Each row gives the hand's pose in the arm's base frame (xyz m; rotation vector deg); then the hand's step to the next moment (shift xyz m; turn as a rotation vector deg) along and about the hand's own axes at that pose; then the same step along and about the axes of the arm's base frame.
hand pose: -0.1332 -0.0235 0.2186 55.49 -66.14 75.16
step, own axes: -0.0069 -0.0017 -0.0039 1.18 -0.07 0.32
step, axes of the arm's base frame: 0.0025 0.0023 -0.0073 -0.05 -0.08 1.22
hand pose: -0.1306 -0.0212 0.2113 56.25 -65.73 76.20
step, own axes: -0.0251 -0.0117 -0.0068 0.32 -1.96 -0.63
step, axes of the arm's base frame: 0.0142 0.0012 -0.0247 1.96 0.61 0.38
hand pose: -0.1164 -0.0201 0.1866 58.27 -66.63 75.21
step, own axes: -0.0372 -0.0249 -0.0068 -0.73 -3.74 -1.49
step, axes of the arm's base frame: 0.0280 -0.0003 -0.0356 3.85 1.22 -0.64
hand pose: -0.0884 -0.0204 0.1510 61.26 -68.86 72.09
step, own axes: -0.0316 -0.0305 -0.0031 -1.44 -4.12 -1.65
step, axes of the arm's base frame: 0.0323 -0.0016 -0.0298 4.28 1.29 -1.34
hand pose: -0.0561 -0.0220 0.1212 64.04 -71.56 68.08
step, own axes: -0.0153 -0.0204 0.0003 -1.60 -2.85 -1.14
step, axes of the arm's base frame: 0.0208 -0.0023 -0.0146 2.98 0.87 -1.53
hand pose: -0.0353 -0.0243 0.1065 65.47 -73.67 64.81
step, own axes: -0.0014 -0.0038 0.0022 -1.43 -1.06 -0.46
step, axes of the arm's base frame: 0.0036 -0.0025 -0.0014 1.13 0.38 -1.40
